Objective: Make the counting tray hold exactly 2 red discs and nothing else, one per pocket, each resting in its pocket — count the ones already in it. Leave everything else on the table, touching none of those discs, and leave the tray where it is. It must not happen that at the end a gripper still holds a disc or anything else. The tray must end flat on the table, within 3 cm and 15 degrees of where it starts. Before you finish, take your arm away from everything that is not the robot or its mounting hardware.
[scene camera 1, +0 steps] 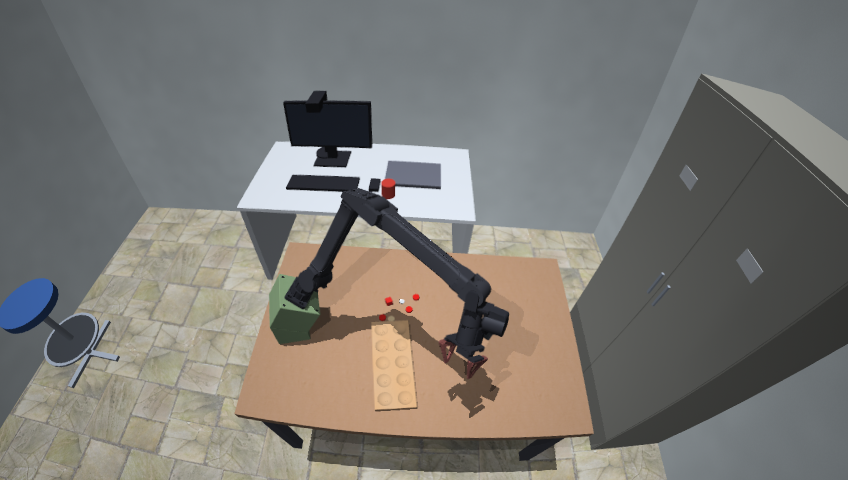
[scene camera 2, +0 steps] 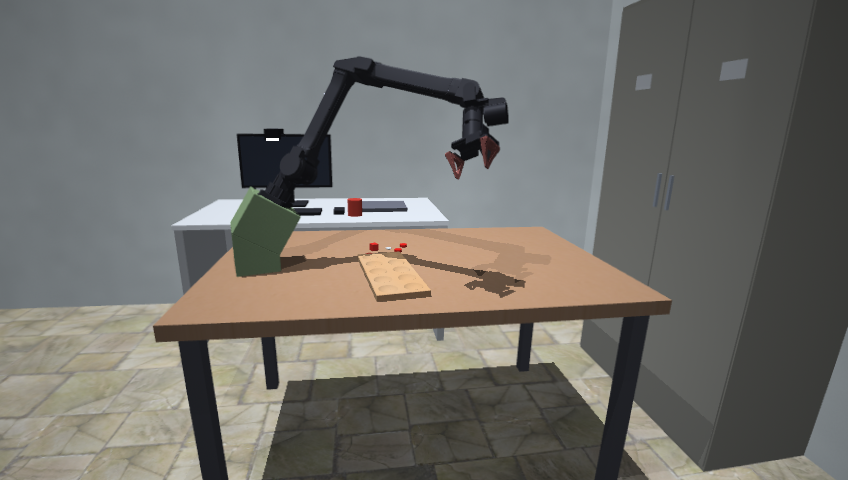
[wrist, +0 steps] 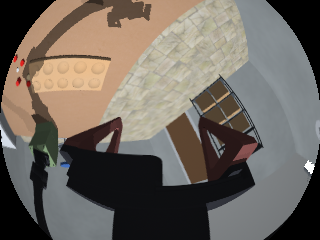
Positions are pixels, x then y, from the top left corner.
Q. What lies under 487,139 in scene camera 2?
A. My gripper.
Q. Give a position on a wooden counting tray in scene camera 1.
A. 394,388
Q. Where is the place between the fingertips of my gripper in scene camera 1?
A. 457,370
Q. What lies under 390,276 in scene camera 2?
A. A wooden counting tray.
